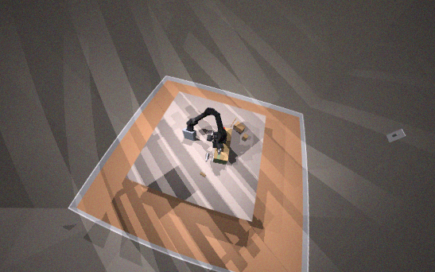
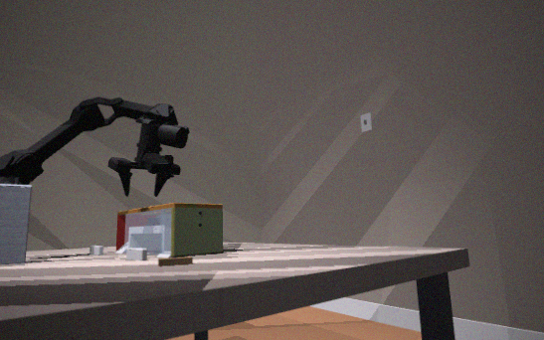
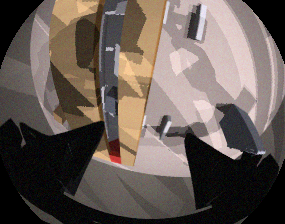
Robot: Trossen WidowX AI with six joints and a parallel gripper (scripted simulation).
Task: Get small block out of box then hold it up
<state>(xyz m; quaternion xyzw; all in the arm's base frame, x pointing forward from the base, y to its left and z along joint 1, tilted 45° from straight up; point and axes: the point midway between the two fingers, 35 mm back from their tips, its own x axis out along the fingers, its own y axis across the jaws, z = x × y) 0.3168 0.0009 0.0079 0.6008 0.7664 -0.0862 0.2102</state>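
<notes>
Right now the box is 4 cm ahead of my gripper tip, 1 cm to the left of it and 10 cm below it.
</notes>
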